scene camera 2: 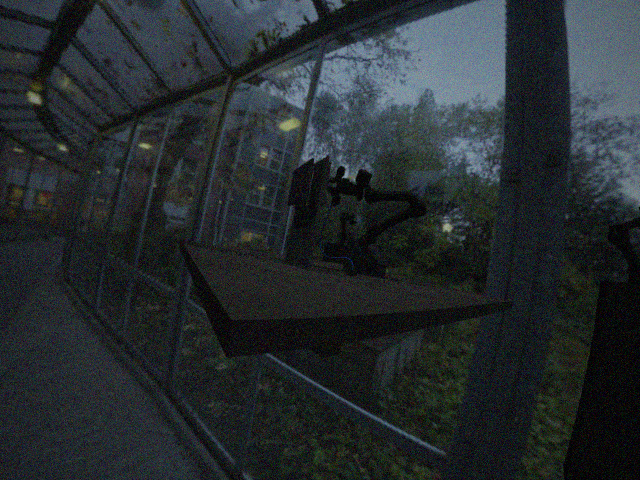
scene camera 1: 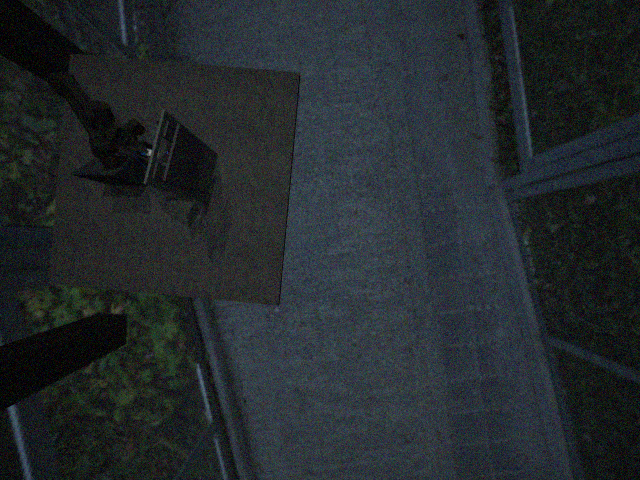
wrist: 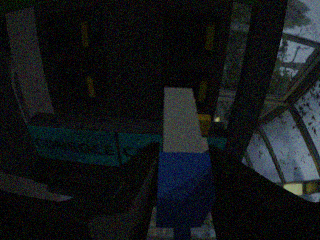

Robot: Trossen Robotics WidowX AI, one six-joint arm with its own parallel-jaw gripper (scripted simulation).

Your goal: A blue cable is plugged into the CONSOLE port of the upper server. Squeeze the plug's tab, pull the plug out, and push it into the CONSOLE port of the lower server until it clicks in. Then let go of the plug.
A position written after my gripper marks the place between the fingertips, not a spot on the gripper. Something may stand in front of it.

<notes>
I see my gripper (scene camera 1: 150, 153) and a blue plug (wrist: 186, 180).
My gripper is seen too in the wrist view (wrist: 182, 152).
</notes>
